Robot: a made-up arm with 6 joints. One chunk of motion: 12 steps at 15 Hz.
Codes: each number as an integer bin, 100 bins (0 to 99) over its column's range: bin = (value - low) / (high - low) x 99, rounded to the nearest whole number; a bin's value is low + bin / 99 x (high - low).
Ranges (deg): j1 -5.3..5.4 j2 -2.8..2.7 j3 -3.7..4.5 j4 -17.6..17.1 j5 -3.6..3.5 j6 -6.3..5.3
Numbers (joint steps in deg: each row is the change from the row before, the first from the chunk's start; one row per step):
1: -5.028 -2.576 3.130 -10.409 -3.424 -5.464
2: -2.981 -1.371 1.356 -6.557 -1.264 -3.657
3: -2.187 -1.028 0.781 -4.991 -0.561 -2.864
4: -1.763 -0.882 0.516 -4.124 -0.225 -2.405
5: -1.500 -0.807 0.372 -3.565 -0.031 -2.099
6: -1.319 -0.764 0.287 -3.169 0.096 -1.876
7: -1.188 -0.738 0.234 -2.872 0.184 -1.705
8: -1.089 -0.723 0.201 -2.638 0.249 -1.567
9: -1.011 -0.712 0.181 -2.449 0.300 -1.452
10: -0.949 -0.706 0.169 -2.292 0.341 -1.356
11: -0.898 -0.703 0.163 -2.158 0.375 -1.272
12: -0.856 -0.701 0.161 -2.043 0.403 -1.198
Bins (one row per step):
1: 3 4 82 21 2 7
2: 21 26 61 32 33 23
3: 29 32 54 36 42 29
4: 33 35 51 38 47 33
5: 35 36 49 40 50 36
6: 37 37 48 41 52 38
7: 38 37 47 42 53 39
8: 39 37 47 43 54 40
9: 40 38 47 43 54 41
10: 40 38 47 44 55 42
11: 41 38 47 44 55 43
12: 41 38 47 44 56 44

